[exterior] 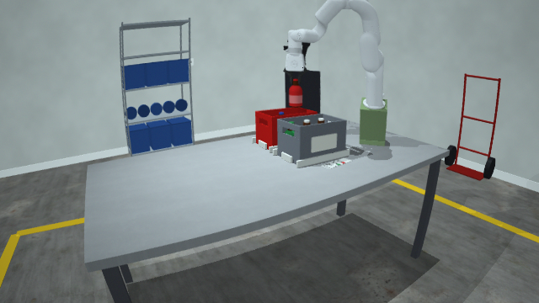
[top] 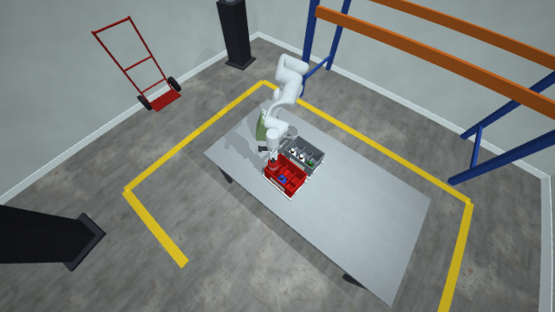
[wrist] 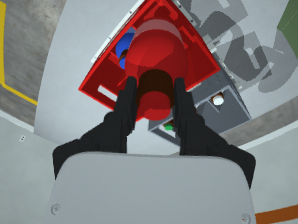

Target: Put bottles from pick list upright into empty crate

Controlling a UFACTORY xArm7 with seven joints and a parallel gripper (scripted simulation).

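Now: hand 7 cm above the red bottle. The rest, counted from my hand: red crate: 10 cm ahead, 2 cm to the left, 25 cm below; then blue-capped bottle: 9 cm ahead, 2 cm to the right, 25 cm below; then white-label bottle: 5 cm ahead, 23 cm to the left, 25 cm below.
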